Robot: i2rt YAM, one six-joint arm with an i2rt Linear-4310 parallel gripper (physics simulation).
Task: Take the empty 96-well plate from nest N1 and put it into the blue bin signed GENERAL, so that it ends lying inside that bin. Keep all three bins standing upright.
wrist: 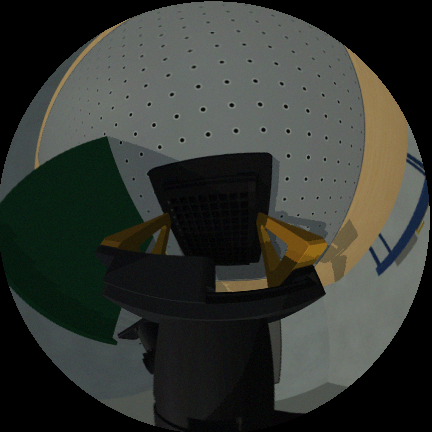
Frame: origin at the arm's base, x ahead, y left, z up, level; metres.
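Seen in the pictures: gripper, fingertip midpoint: (213, 217); arm's base, link origin: (144, 323).
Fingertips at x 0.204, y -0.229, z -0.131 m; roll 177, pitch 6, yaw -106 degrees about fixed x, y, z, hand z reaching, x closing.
Observation:
Pixels of each thing's top centre, then the offset from my fingertips to it. "*": a spot on its surface instead. Level surfaces: height alone.
- black holder, top centre: (215, 229) dx -0.022, dy +0.003, dz -0.003 m
- large dark green panel-like thing, surface spot: (65, 220) * dx +0.078, dy +0.106, dz +0.074 m
- grey perforated board, surface height: dz -0.018 m
A dark plate with a grid of wells (216, 212) sits in a black holder (215, 165) on the pegboard-like surface. No label can be read on it. My gripper (213, 217) is open, with one orange finger to the left and one to the right of the plate in this view. The near part of the plate shows between the fingers, and I cannot tell how high the tips are above it. The blue bin signed GENERAL cannot be made out in the wrist view.
A large dark green panel-like thing (65, 220) stands close on the left. The grey perforated board (215, 75) has a light wooden edge (382, 125) on the right. A blue frame (407, 237) shows beyond that edge at the far right.

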